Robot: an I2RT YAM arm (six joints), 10 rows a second.
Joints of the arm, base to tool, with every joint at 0 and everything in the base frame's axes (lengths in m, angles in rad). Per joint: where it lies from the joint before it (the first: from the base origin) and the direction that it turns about. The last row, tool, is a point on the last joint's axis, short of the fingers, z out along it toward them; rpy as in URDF.
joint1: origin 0 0 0.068 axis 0 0 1
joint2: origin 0.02 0.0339 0.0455 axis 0 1 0
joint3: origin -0.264 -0.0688 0 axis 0 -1 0
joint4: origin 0.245 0.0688 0.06 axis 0 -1 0
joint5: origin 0.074 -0.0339 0.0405 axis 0 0 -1
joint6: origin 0.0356 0 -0.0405 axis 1 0 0
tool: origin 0 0 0 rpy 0 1.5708 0
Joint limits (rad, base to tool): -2.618..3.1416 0..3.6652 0..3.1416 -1.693..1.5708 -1.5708..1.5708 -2.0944..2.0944
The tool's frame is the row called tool.
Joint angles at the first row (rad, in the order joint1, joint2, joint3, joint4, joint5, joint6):
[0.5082 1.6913 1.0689 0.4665 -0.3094 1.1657]
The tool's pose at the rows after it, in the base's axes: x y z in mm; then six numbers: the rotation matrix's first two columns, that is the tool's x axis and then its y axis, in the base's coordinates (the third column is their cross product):
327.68, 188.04, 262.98, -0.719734, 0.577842, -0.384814, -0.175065, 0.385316, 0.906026
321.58, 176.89, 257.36, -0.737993, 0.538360, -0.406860, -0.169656, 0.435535, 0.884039
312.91, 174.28, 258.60, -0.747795, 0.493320, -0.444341, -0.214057, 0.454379, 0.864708
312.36, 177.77, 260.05, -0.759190, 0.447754, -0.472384, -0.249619, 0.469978, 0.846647
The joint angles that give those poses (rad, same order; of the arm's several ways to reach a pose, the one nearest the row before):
[0.4910 1.6377 1.0160 0.4348 -0.3233 1.1092]
[0.4691 1.6030 0.9825 0.3726 -0.3557 1.0515]
[0.4708 1.5689 0.9559 0.3574 -0.3854 0.9982]
[0.4779 1.5720 0.9714 0.3301 -0.4105 0.9517]

